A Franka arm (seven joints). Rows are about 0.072 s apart.
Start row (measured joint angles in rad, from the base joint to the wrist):
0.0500 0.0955 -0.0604 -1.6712 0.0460 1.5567 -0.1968
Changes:
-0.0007 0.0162 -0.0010 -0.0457 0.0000 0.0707 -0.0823
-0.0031 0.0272 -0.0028 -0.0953 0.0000 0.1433 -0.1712
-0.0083 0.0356 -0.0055 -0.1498 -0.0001 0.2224 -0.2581
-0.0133 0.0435 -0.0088 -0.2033 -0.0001 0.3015 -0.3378
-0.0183 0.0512 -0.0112 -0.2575 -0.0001 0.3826 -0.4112
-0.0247 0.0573 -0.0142 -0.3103 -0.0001 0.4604 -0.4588
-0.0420 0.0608 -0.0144 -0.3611 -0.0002 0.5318 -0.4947
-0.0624 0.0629 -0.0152 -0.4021 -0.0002 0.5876 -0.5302
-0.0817 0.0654 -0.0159 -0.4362 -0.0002 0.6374 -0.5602
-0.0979 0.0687 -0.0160 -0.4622 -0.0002 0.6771 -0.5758
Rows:
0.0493 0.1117 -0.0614 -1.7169 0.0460 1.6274 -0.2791
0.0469 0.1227 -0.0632 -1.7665 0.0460 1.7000 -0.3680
0.0417 0.1311 -0.0659 -1.8210 0.0459 1.7791 -0.4549
0.0367 0.1390 -0.0692 -1.8745 0.0459 1.8582 -0.5346
0.0317 0.1467 -0.0716 -1.9287 0.0459 1.9393 -0.6080
0.0253 0.1528 -0.0746 -1.9815 0.0459 2.0171 -0.6556
0.0080 0.1563 -0.0748 -2.0323 0.0458 2.0885 -0.6915
-0.0124 0.1584 -0.0756 -2.0733 0.0458 2.1443 -0.7270
-0.0317 0.1609 -0.0763 -2.1074 0.0458 2.1941 -0.7570
-0.0479 0.1642 -0.0764 -2.1334 0.0458 2.2338 -0.7726

